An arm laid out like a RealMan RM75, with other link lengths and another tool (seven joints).
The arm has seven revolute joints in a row. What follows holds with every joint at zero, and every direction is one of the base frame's.
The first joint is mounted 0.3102 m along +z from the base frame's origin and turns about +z.
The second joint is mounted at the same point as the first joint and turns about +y.
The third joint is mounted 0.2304 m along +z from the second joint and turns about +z.
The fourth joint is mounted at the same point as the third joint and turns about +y.
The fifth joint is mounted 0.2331 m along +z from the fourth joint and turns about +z.
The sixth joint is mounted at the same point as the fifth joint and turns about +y.
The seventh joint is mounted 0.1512 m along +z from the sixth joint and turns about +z.
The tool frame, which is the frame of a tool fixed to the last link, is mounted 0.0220 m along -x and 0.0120 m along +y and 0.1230 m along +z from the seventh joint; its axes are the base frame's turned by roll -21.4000, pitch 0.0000 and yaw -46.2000 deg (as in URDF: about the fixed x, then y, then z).
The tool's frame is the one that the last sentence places.
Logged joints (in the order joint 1, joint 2, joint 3, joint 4, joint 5, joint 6, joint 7), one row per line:
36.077, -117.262, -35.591, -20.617, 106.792, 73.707, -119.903
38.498, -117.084, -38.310, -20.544, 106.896, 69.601, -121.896
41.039, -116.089, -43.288, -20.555, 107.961, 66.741, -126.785
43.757, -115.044, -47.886, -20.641, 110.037, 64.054, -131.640
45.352, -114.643, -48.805, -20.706, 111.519, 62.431, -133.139
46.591, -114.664, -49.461, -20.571, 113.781, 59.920, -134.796
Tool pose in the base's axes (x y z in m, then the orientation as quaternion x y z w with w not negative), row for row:
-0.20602, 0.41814, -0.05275, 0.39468, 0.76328, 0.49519, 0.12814
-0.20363, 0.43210, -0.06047, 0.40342, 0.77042, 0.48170, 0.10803
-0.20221, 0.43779, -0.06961, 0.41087, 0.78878, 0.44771, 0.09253
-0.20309, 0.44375, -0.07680, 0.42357, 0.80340, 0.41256, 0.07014
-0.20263, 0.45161, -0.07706, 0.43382, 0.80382, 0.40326, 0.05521
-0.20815, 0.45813, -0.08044, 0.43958, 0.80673, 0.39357, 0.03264
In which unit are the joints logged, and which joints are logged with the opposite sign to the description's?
The joints are logged in degrees. Opposite sign: joint 1, joint 3, joint 4.
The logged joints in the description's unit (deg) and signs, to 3 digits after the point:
-36.077, -117.262, 35.591, 20.617, 106.792, 73.707, -119.903
-38.498, -117.084, 38.310, 20.544, 106.896, 69.601, -121.896
-41.039, -116.089, 43.288, 20.555, 107.961, 66.741, -126.785
-43.757, -115.044, 47.886, 20.641, 110.037, 64.054, -131.640
-45.352, -114.643, 48.805, 20.706, 111.519, 62.431, -133.139
-46.591, -114.664, 49.461, 20.571, 113.781, 59.920, -134.796

